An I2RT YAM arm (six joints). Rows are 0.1 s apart.
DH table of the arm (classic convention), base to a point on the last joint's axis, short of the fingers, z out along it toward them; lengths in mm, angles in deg. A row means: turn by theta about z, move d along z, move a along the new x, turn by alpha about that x. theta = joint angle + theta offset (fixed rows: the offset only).
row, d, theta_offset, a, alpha
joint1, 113.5, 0, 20, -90
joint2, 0, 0, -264, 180
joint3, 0, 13.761, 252.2, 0
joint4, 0, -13.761, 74, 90
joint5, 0, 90, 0, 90
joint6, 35.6, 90, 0, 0
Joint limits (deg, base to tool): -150..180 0..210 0..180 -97..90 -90..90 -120..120
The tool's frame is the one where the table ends.
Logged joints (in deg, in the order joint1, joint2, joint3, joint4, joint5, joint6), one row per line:
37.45 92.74 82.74 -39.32 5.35 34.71
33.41 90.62 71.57 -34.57 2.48 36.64
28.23 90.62 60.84 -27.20 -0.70 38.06
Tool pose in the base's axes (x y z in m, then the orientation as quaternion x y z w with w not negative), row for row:
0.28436 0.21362 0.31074 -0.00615 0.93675 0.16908 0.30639
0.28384 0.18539 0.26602 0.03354 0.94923 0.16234 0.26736
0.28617 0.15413 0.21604 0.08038 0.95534 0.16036 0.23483
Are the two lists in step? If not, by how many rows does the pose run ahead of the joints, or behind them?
They are in step.
